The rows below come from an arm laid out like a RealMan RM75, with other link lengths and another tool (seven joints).
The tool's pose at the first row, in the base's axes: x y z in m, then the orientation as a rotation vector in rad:
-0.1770, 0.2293, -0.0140, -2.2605, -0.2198, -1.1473
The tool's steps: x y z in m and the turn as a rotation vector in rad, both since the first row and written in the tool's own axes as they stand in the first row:
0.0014, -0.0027, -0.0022, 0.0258, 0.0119, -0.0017
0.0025, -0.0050, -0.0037, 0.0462, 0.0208, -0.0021
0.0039, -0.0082, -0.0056, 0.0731, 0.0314, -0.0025
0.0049, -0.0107, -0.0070, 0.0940, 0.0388, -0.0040
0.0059, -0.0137, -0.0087, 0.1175, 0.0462, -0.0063
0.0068, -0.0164, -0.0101, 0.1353, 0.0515, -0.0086
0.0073, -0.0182, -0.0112, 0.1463, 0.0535, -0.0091
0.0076, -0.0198, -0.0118, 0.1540, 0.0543, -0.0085
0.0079, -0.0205, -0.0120, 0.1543, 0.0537, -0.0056
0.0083, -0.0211, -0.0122, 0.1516, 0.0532, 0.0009
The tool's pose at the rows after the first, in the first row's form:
-0.1787, 0.2301, -0.0107, -2.2308, -0.2306, -1.1521
-0.1800, 0.2310, -0.0082, -2.2076, -0.2381, -1.1547
-0.1817, 0.2323, -0.0049, -2.1776, -0.2482, -1.1566
-0.1830, 0.2335, -0.0024, -2.1549, -0.2576, -1.1577
-0.1847, 0.2348, 0.0004, -2.1300, -0.2691, -1.1580
-0.1862, 0.2361, 0.0029, -2.1114, -0.2785, -1.1582
-0.1873, 0.2369, 0.0046, -2.1006, -0.2837, -1.1564
-0.1882, 0.2378, 0.0058, -2.0933, -0.2865, -1.1541
-0.1884, 0.2382, 0.0064, -2.0931, -0.2836, -1.1519
-0.1885, 0.2386, 0.0071, -2.0951, -0.2752, -1.1491

